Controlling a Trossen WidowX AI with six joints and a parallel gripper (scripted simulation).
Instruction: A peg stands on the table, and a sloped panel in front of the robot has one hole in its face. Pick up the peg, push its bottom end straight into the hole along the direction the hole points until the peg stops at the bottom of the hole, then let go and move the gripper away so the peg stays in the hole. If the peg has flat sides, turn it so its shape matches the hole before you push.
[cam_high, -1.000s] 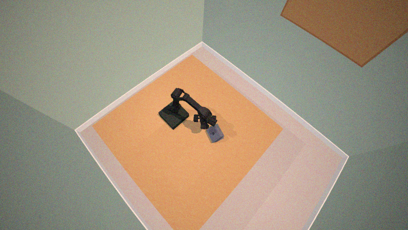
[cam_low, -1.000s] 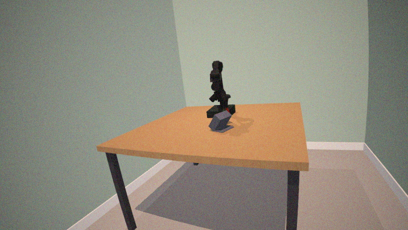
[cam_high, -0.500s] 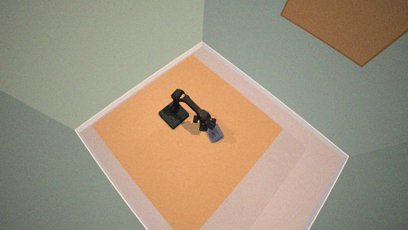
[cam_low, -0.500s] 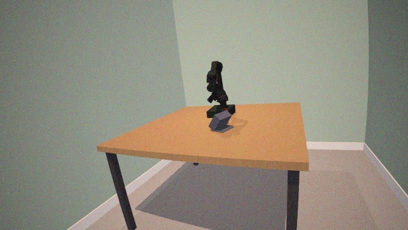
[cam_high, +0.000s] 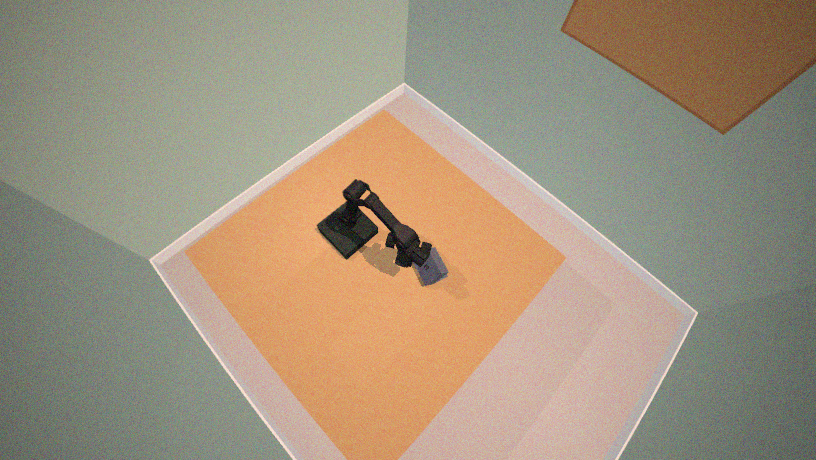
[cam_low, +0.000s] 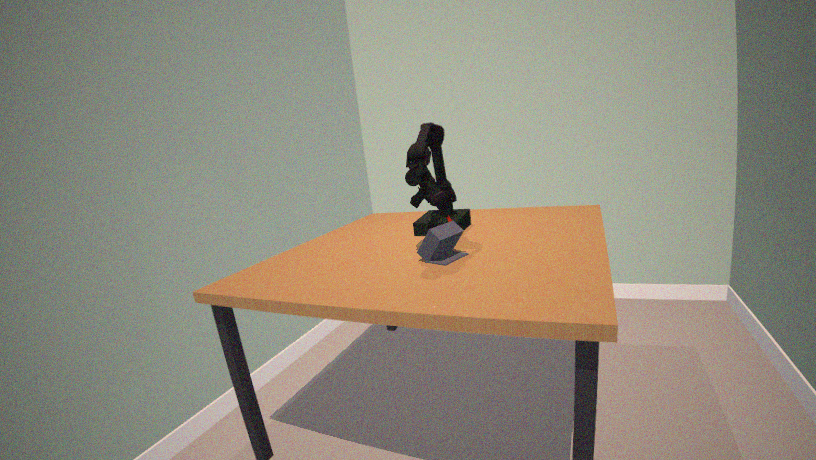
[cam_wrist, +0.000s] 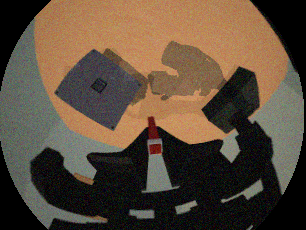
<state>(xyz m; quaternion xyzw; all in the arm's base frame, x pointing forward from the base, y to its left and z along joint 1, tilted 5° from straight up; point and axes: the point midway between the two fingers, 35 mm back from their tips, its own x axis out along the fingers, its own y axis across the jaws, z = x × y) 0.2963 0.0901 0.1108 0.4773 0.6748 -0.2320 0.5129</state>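
Right now my gripper tip is 110 mm short of the grey-blue panel block, 60 mm above it and 10 mm to the right of it. Round my gripper tip: red peg 20 mm above, 10 mm to the right.
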